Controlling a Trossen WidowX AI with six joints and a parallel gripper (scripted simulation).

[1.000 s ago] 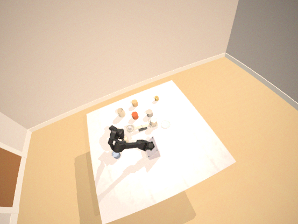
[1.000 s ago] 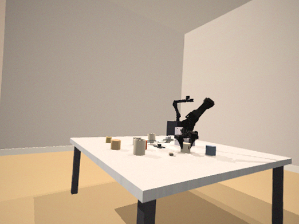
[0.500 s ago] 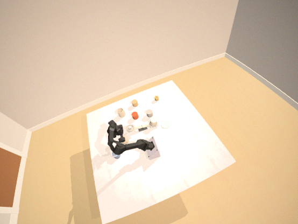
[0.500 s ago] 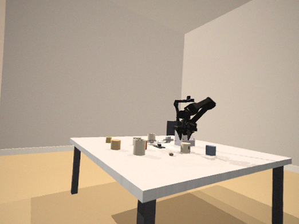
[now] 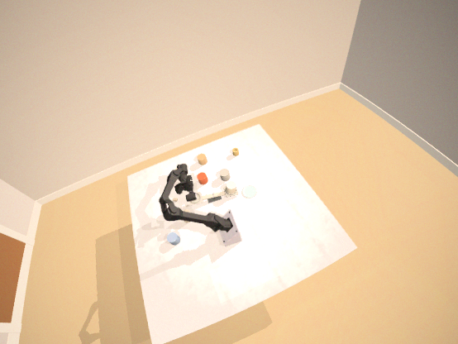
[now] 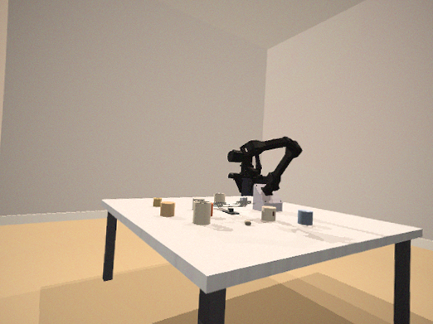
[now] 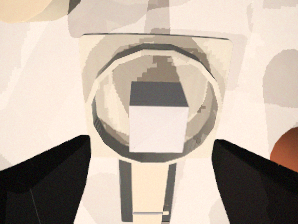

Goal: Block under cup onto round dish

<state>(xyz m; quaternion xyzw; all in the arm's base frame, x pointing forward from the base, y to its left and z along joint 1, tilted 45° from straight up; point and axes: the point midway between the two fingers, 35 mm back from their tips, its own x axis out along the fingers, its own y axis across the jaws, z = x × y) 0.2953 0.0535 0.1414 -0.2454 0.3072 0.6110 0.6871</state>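
My gripper tip is 380 mm to the left of the white round dish, 120 mm above it and 80 mm past it. Round my gripper tip: small dark lump (150 mm to the left, 120 mm below, 100 mm ahead); balance beam (130 mm to the right, 90 mm below, 10 mm behind); balance (130 mm to the right, 100 mm below).
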